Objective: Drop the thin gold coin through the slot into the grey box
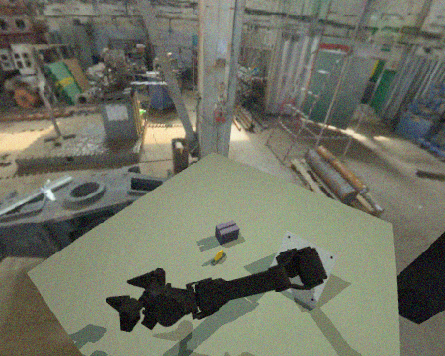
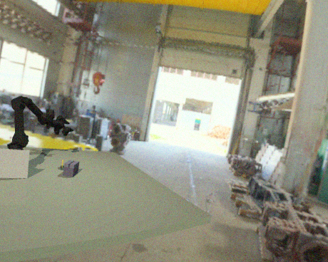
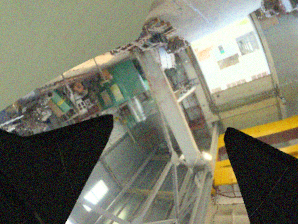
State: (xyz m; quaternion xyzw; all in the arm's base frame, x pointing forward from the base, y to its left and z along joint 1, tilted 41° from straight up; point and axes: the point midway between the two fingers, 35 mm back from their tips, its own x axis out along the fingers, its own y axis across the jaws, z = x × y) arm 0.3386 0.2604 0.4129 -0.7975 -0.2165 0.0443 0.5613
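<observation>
Right now the gold coin is 37 cm to the right of my gripper tip, 20 cm below it and 10 cm behind it.
</observation>
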